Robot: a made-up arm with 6 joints.
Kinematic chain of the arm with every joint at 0, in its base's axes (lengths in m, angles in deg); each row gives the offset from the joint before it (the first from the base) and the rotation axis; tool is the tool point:
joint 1: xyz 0 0 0.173 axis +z
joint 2: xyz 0 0.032 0 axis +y
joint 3: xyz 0 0 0.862 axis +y
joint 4: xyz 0 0 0.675 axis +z
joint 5: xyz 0 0 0 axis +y
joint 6: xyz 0 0 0.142 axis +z
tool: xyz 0 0 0
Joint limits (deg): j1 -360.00..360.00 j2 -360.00..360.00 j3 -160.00..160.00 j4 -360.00..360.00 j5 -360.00..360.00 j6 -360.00..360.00
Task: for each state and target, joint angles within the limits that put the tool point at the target. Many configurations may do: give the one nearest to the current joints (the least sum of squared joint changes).
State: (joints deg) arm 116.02 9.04 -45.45 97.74 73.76 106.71
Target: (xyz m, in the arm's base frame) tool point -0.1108 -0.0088 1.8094
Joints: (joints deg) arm 109.57 9.65 -17.31 97.27 32.34 106.71
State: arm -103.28 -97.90 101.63 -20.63 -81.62 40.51
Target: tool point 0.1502 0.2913 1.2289
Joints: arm -103.51 -57.64 102.56 -19.55 -75.57 40.51
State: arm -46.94 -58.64 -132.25 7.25 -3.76 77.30
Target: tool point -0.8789 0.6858 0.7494
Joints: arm -36.25 -22.37 -84.04 7.09 4.21 77.30
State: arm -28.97 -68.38 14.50 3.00 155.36 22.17
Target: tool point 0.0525 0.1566 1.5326
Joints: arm -78.32 -21.36 29.77 30.18 134.28 22.17
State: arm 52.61 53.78 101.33 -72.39 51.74 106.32
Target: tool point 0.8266 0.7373 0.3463
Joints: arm 45.69 38.24 90.83 -74.12 52.64 106.32
